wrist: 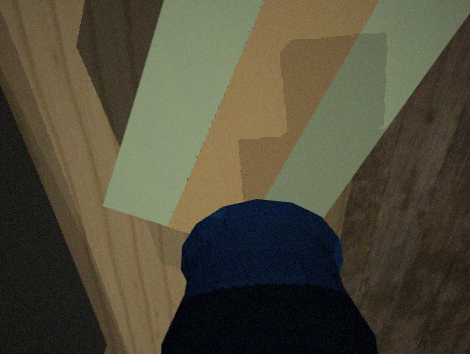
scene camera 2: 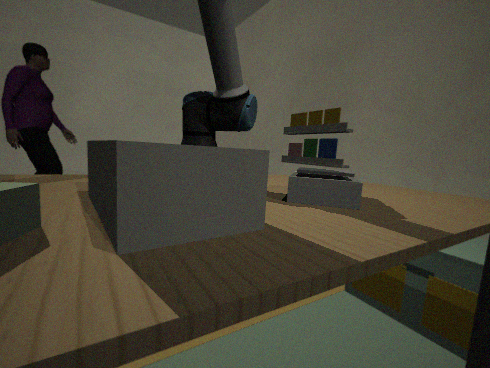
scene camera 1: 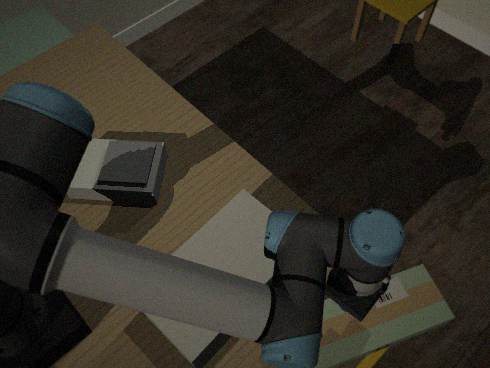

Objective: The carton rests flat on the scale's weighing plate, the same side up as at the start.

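Seen in the pictures: hand, its tool point: [wrist: 261, 266]; arm's base, origin of its link: [scene camera 1: 12, 321].
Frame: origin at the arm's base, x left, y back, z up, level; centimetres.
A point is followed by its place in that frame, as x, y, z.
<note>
The carton [scene camera 1: 425, 295] @[-64.2, -65.0, -1.7] [scene camera 2: 17, 210] @[-45.7, -45.2, -4.4] [wrist: 175, 75] @[-49.6, -49.1, -1.7] is a pale green box with a tan stripe and a barcode label on its upper face. It is apart from a large grey block [scene camera 1: 225, 240] @[-23.4, -43.5, 4.3] [scene camera 2: 190, 195] @[-29.3, -56.2, -1.7] with a pale flat top, which may be the scale. My suction cup [scene camera 1: 345, 309] @[-52.8, -47.9, 10.5] [wrist: 262, 245] is blue, points down and is off. It is over one end of the carton and covers part of that end in the wrist view. Whether the cup touches the carton, and what bears the carton, I cannot tell.
A smaller grey box with a dark plate on top [scene camera 1: 127, 167] @[12.0, -42.9, 0.3] [scene camera 2: 325, 192] @[7.4, -49.5, -4.4] stands farther along the wooden table [scene camera 1: 135, 95] @[37.1, -64.7, -7.6] [scene camera 2: 65, 280] @[-41.7, -59.3, -7.6]. A yellow stool [scene camera 1: 402, 7] is on the floor. Wall shelves [scene camera 2: 317, 130] and a person [scene camera 2: 35, 102] are behind.
</note>
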